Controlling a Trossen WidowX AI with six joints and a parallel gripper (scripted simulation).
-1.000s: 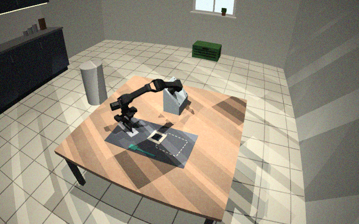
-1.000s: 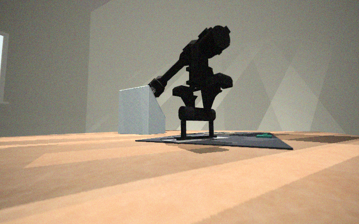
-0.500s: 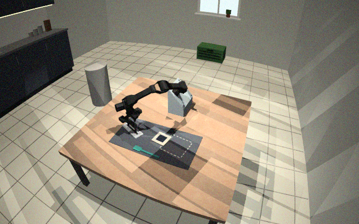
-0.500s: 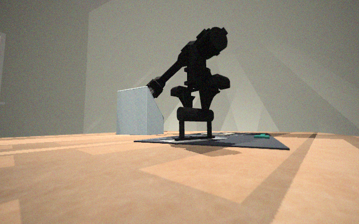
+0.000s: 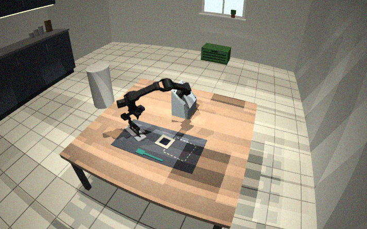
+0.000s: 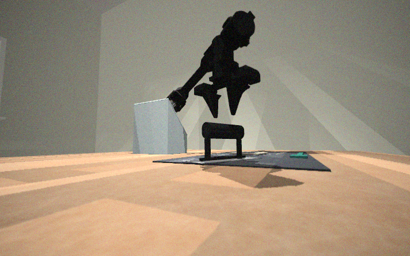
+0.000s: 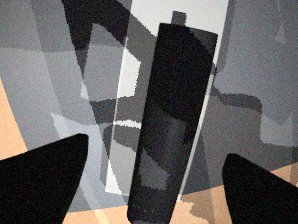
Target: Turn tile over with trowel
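Right now the dark mat is 210 mm to the left of my gripper tip, 130 mm below it and 50 mm ahead of it. From my gripper tip the other things lie so: tile: 250 mm to the left, 110 mm below, 30 mm ahead; then teal trowel: 190 mm ahead, 170 mm to the left, 110 mm below.
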